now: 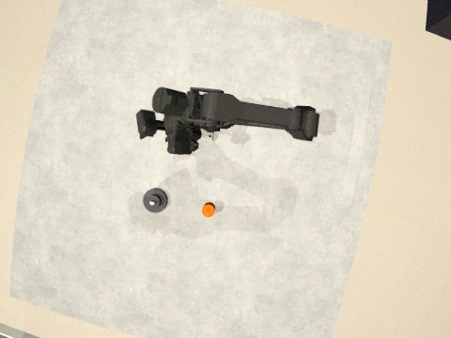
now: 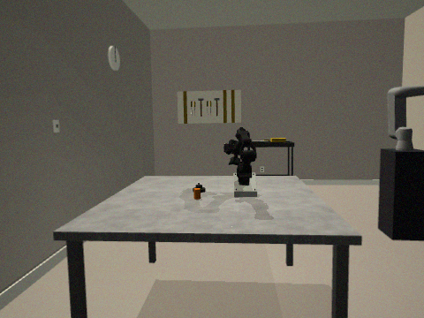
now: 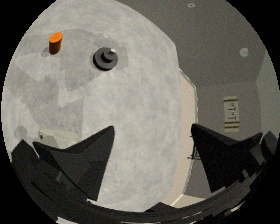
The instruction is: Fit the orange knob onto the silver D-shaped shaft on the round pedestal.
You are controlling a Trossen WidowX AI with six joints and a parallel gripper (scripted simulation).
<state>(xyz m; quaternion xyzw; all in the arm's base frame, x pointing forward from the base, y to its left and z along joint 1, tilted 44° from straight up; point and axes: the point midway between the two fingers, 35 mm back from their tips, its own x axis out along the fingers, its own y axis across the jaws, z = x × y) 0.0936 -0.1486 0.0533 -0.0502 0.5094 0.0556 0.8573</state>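
The orange knob lies 19 cm to the left of my gripper tip, 18 cm ahead of it and 17 cm below it. The rest, counted from my gripper tip: round dark pedestal 20 cm ahead, 18 cm below, 1 cm to the left.
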